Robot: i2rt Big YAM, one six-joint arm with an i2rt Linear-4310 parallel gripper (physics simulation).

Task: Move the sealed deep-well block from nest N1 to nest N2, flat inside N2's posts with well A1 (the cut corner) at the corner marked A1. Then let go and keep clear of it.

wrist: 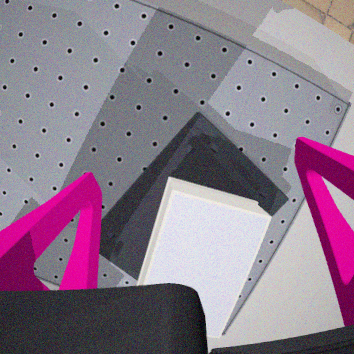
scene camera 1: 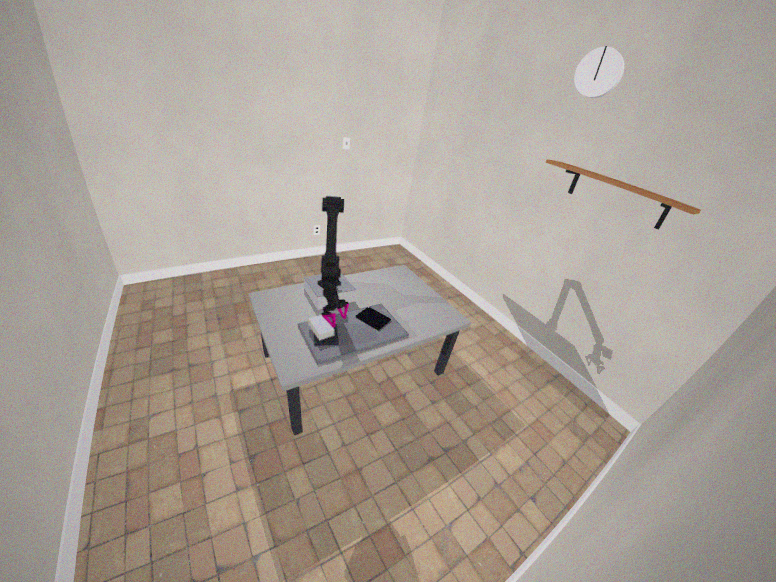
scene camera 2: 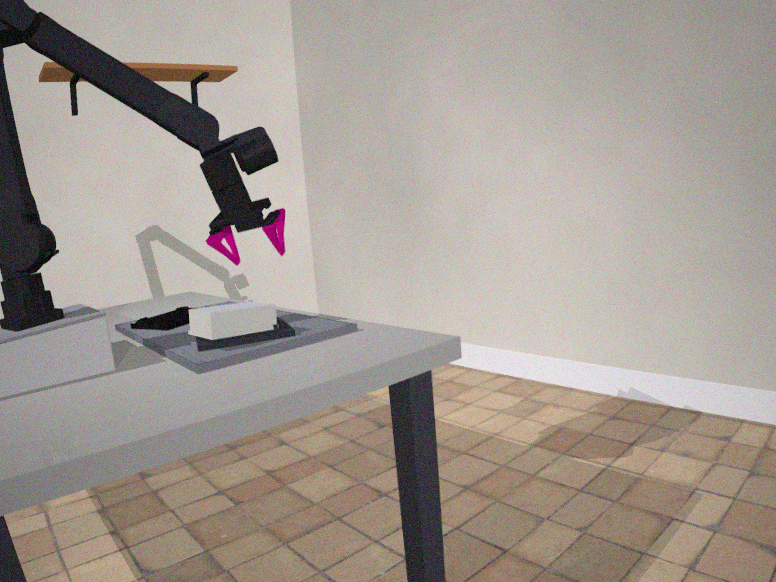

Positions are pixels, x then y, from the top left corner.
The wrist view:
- my gripper: 193, 165
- white block: 207, 239, on a black nest
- grey perforated plate: 104, 94
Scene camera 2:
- my gripper: 260, 258
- white block: 216, 322
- grey perforated plate: 177, 340
